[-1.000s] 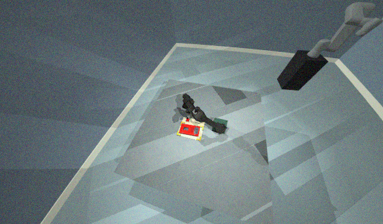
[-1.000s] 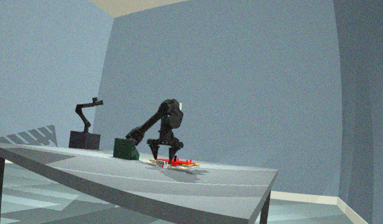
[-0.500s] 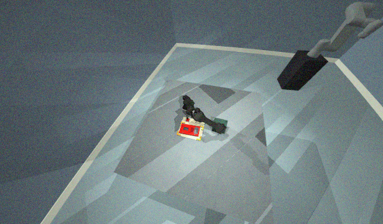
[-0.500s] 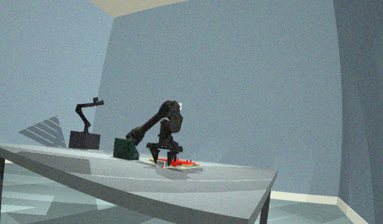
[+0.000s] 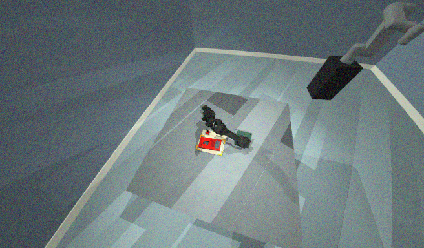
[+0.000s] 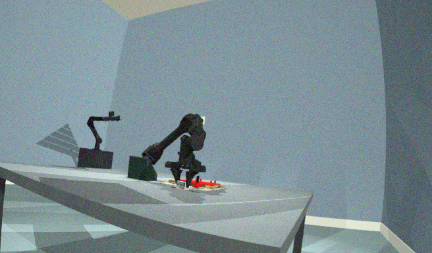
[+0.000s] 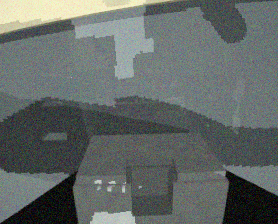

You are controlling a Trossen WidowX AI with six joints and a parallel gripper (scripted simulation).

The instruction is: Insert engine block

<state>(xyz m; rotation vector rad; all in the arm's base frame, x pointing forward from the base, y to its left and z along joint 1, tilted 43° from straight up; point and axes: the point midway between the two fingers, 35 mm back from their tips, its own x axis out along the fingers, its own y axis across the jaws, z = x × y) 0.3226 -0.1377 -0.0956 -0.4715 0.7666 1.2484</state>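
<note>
The small dark post is 100 mm to the left of my gripper tip, 30 mm ahead of it and 20 mm above it. From my gripper tip the other things lie so: grey engine block: 10 mm above.
</note>
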